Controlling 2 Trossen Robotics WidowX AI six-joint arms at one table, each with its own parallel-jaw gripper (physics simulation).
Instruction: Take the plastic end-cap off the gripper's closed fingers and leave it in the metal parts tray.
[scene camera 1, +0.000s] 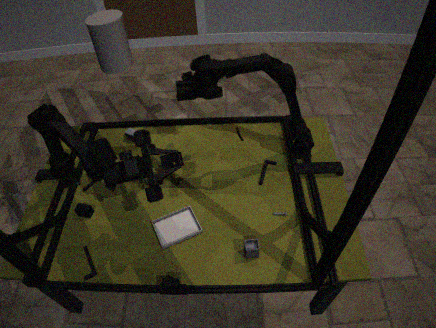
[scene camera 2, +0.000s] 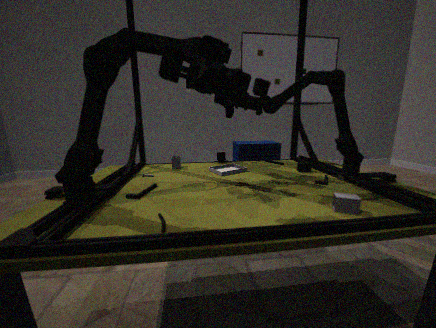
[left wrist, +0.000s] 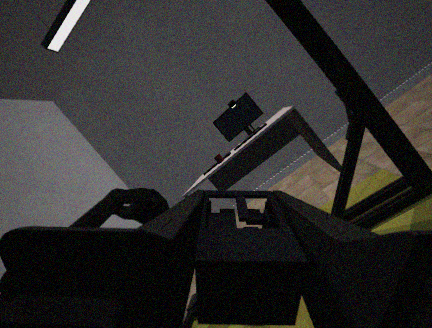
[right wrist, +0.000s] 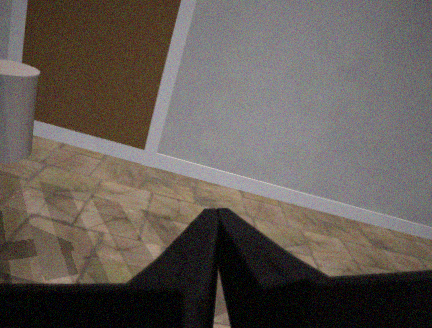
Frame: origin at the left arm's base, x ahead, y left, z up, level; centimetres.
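Seen in the pictures: left gripper, fingertip midpoint: (scene camera 1: 179, 158) (scene camera 2: 215, 94) (left wrist: 238, 197); right gripper, fingertip midpoint: (scene camera 2: 208, 69) (right wrist: 216, 220); left arm's base at its link origin: (scene camera 1: 69, 179) (scene camera 2: 349, 174); right arm's base at its link origin: (scene camera 1: 301, 151) (scene camera 2: 81, 199).
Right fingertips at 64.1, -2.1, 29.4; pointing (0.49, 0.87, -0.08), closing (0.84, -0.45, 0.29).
Pixels of each thing's top centre, then the offset from my right fingertips to it, as dx, dy, dz.
- black plastic end-cap at its top centre: (left wrist: 202, 199) (scene camera 1: 170, 153) (scene camera 2: 221, 91) -31.6, -38.3, +3.7
- metal parts tray at its top centre: (scene camera 1: 176, 225) (scene camera 2: 227, 167) -35.0, -37.9, -29.7
- small grey open box at its top centre: (scene camera 1: 252, 244) (scene camera 2: 175, 156) -18.4, -58.2, -25.6
- small screw at its top centre: (scene camera 1: 280, 211) -2.3, -51.2, -29.7
- black block at its top centre: (scene camera 1: 82, 207) (scene camera 2: 304, 163) -62.1, -15.9, -27.5
- pale box at its top centre: (scene camera 2: 346, 195) (scene camera 1: 131, 131) -33.4, +12.1, -27.4
My left gripper (scene camera 1: 170, 162) (left wrist: 238, 197) is shut on the black plastic end-cap (left wrist: 247, 242), a dark block with slots, between its fingers. It is raised over the back left of the table in scene camera 1; in scene camera 2 it overlaps the dark shapes of both arms. The metal parts tray (scene camera 1: 182, 239) (scene camera 2: 232, 173), shallow with a grey rim and pale floor, lies apart from it, nearer the front edge in scene camera 1. My right gripper (right wrist: 216, 220) is shut with its bare tips together, held high beyond the table's back edge in scene camera 1.
A small grey open box (scene camera 1: 251, 249) (scene camera 2: 176, 162) and a small screw (scene camera 1: 279, 214) lie right of the tray. Black L-shaped keys (scene camera 1: 261, 172) (scene camera 1: 90, 262), a black block (scene camera 1: 84, 210) and a pale box (scene camera 2: 347, 203) also lie around. Dark frame rails (scene camera 1: 200, 288) edge the table.
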